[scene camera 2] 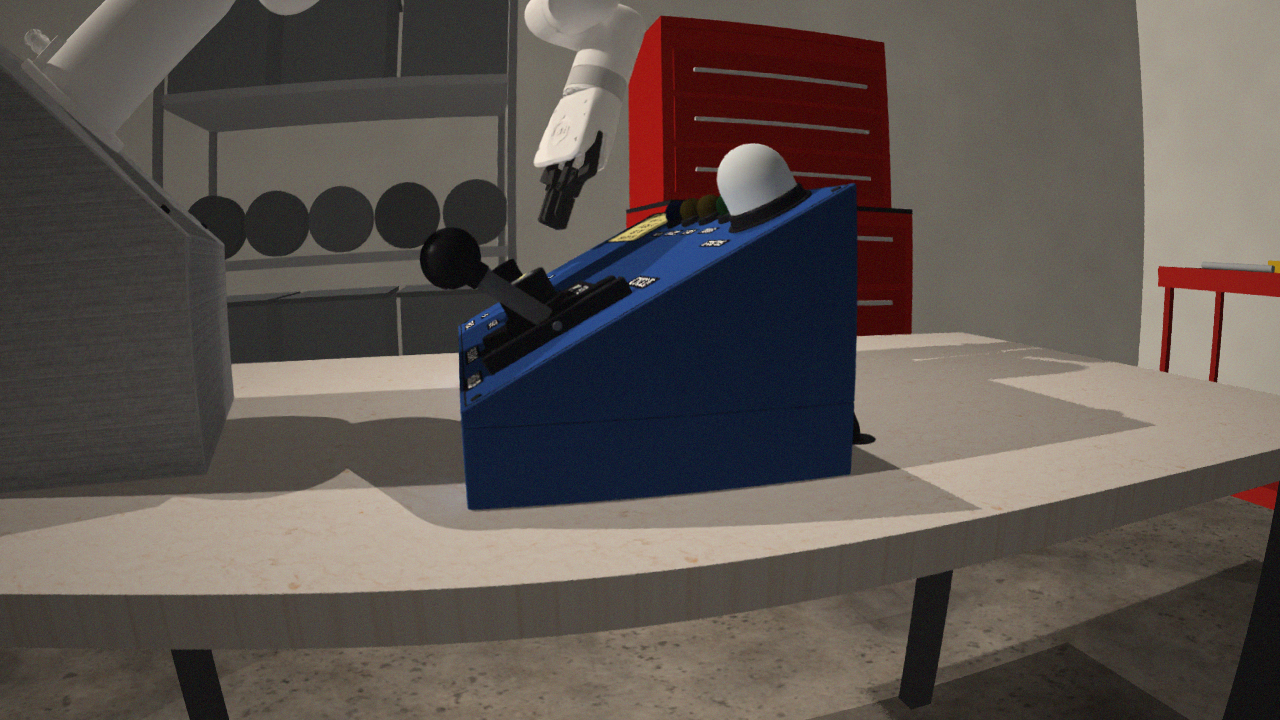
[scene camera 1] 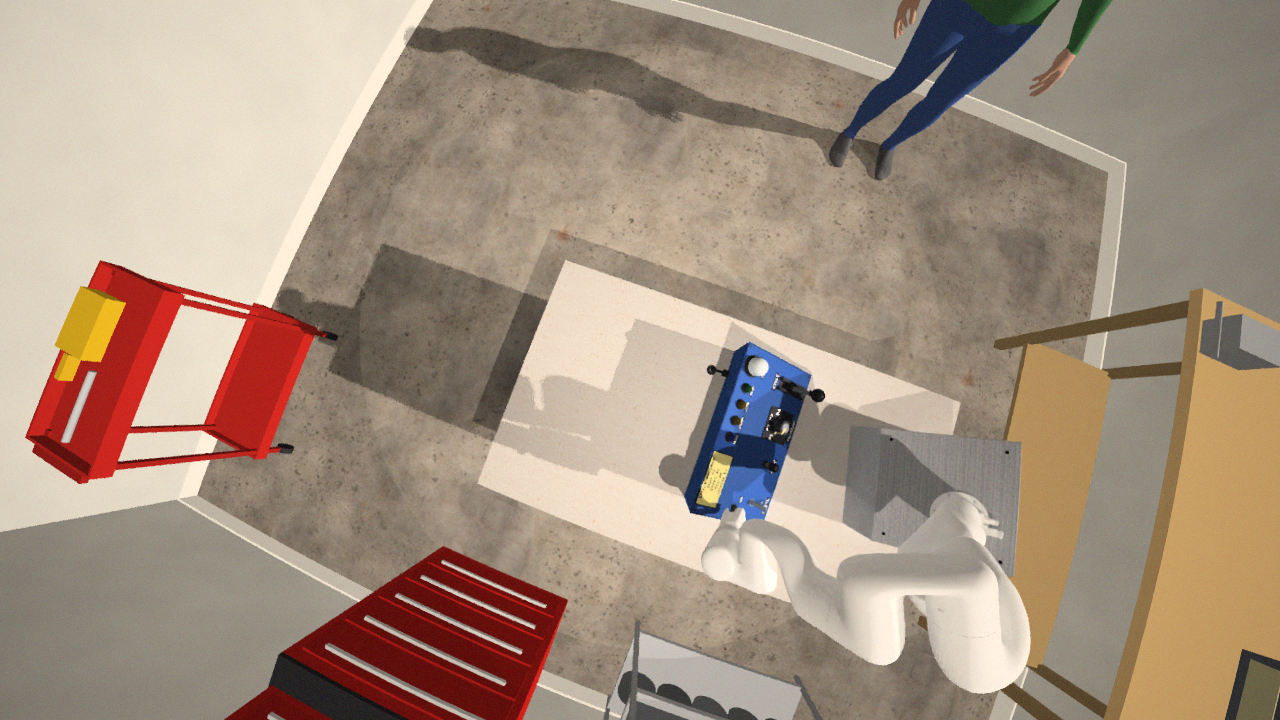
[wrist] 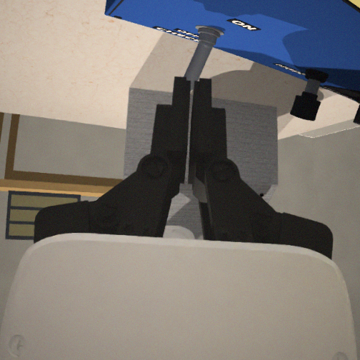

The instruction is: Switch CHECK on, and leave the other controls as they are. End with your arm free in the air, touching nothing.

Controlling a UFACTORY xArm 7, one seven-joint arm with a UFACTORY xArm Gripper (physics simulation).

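Seen in the pictures: gripper, fingertip midpoint: (scene camera 2: 551,225); arm's base, origin of the base link: (scene camera 2: 70,110).
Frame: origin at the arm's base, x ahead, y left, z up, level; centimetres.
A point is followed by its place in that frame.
The blue sloped console (scene camera 1: 756,438) @(z -18.2, x 50.0, y -9.1 cm) (scene camera 2: 662,376) @(z -23.4, x 45.8, y -33.5 cm) (wrist: 165,10) stands on the table (scene camera 1: 581,304) @(z -30.8, x 112.0, y -40.7 cm) (scene camera 2: 626,546) @(z -30.8, x 41.0, y -39.9 cm) (wrist: 60,60). In the wrist view the CHECK toggle (wrist: 200,59) is a grey metal lever beside the OFF and CHECK labels (wrist: 188,34). It leans away from the ON label (wrist: 244,25). My gripper (scene camera 1: 733,509) @(z -13.2, x 52.1, y 12.7 cm) (scene camera 2: 553,223) @(z -13.2, x 52.1, y 12.7 cm) (wrist: 190,99) is shut and empty, above the console's end near the toggles. In the wrist view its fingertips overlap the lever's free end; whether they touch it cannot be told.
A black-balled lever (scene camera 1: 817,394) @(z -14.6, x 35.8, y -24.9 cm) (scene camera 2: 450,257) @(z -16.3, x 34.7, y -26.9 cm) and a white dome (scene camera 1: 756,366) @(z -9.1, x 56.1, y -28.4 cm) (scene camera 2: 755,179) @(z -11.5, x 53.6, y -31.0 cm) rise from the console's far end. A black knob (wrist: 305,106) stands beside the toggle. The grey arm pedestal (scene camera 1: 966,465) @(z 0.6, x 0.4, y -13.1 cm) (scene camera 2: 98,358) @(z -21.8, x 9.0, y -19.7 cm) stands nearby on the table.
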